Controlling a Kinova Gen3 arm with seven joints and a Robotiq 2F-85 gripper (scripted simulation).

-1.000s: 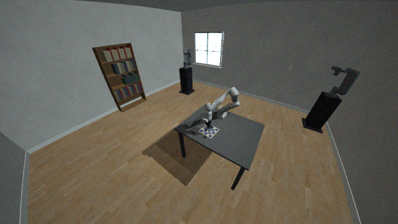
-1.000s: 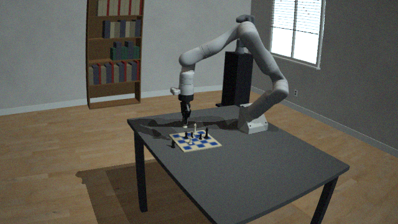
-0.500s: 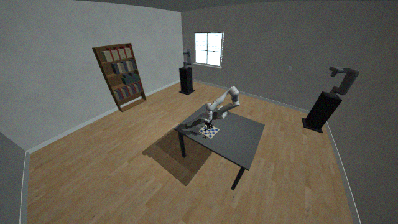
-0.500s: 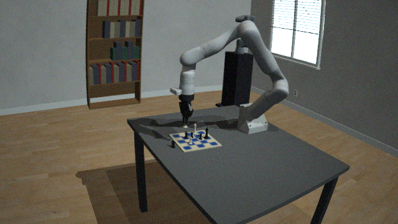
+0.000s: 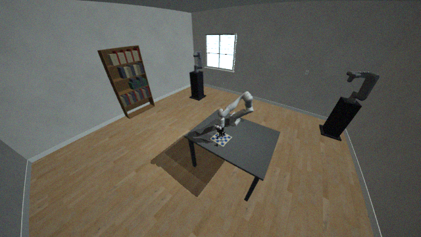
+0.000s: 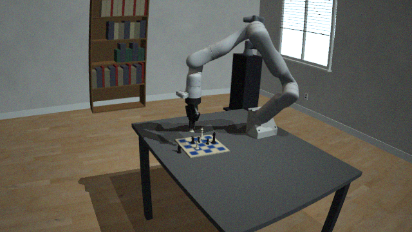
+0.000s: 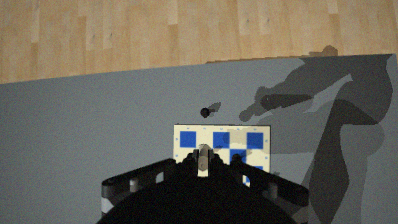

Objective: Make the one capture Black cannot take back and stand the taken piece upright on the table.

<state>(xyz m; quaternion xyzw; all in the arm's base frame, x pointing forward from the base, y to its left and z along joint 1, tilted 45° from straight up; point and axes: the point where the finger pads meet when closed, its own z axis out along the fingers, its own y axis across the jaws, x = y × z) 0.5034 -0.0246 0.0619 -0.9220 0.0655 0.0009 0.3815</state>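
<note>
Right now the blue-and-cream chessboard is 140 mm below my hand, 80 mm behind it and 30 mm to the right of it. From my hand the other things lie so: tall white piece (120 mm behind, 110 mm below, 100 mm to the right).
</note>
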